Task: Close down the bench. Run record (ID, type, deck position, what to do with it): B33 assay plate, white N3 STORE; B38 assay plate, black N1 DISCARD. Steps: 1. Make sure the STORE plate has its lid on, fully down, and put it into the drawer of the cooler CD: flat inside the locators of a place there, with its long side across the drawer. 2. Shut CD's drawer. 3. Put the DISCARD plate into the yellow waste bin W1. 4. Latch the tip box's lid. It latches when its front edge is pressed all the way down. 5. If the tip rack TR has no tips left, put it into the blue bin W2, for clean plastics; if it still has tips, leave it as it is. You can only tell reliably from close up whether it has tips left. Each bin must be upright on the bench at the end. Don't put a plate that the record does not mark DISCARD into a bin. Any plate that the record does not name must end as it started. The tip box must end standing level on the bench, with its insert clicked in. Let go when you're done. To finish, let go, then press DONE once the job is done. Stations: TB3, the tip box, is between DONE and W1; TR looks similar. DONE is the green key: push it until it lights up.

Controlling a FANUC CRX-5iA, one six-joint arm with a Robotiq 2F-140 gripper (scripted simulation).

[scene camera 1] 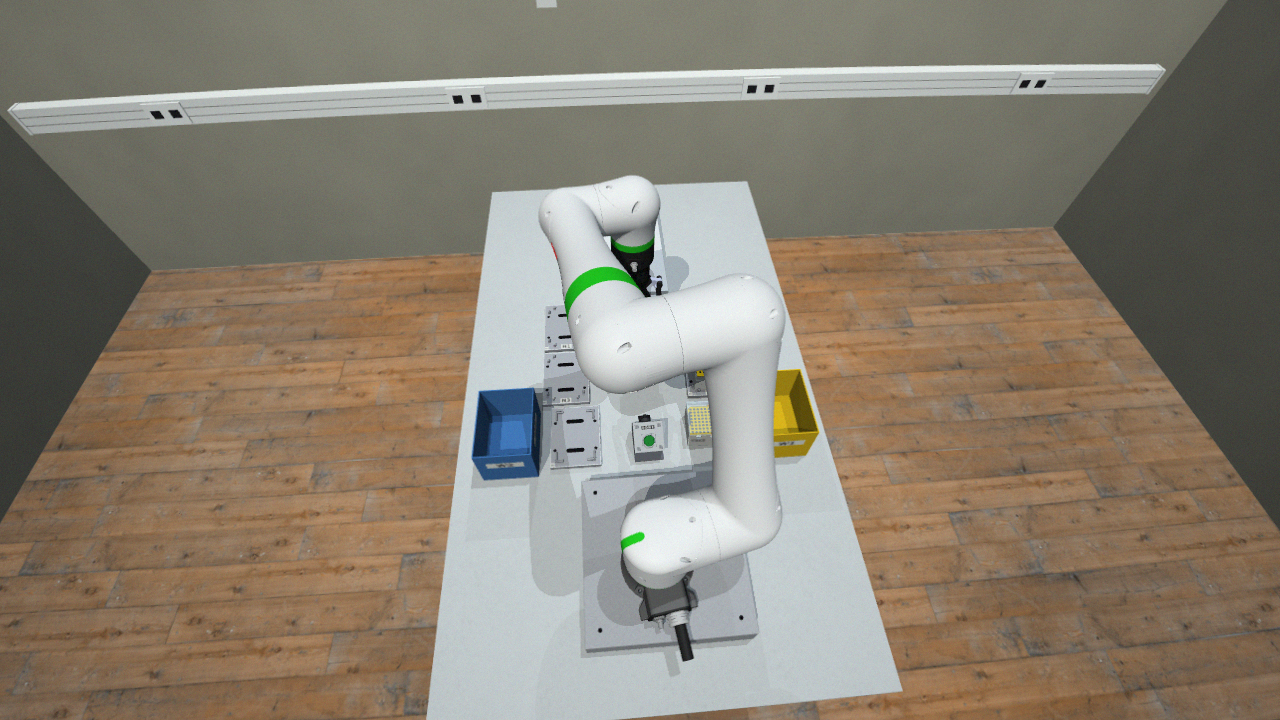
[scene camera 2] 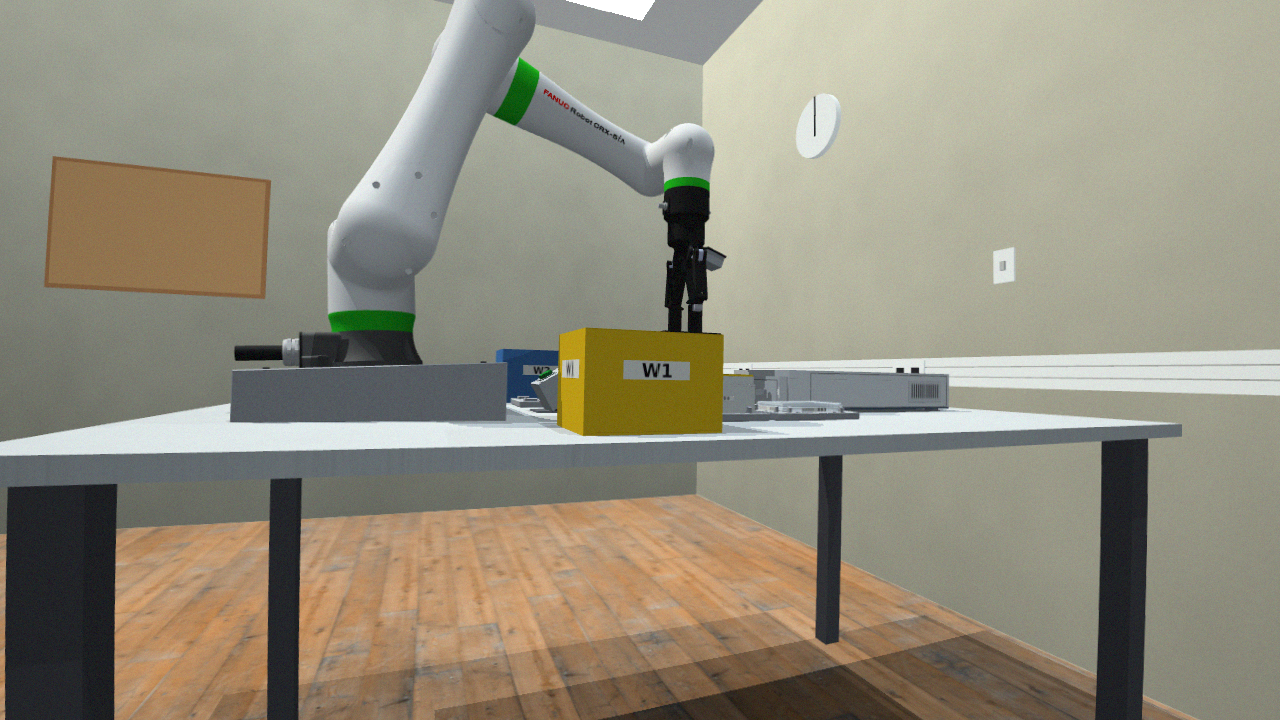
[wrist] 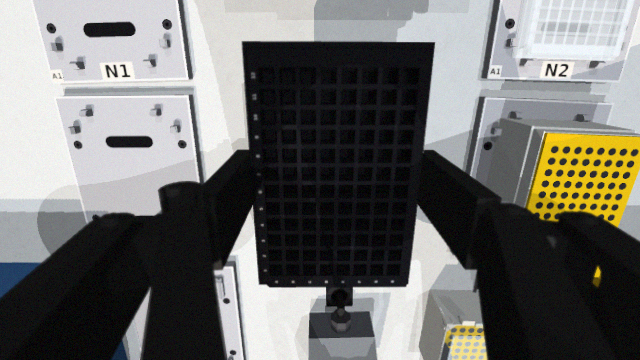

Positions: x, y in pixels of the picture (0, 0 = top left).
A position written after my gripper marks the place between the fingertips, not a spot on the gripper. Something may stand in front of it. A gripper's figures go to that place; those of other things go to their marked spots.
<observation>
My gripper (scene camera 2: 684, 340): 1.10 m from the lens. A cooler CD (scene camera 2: 855, 390) is 1.20 m from the lens. A tip rack TR (scene camera 2: 738, 389): 0.88 m from the lens. A clear plate (scene camera 2: 797, 406) is 0.94 m from the lens. The marked spots on the cooler CD and the tip rack TR are 0.38 m apart.
</observation>
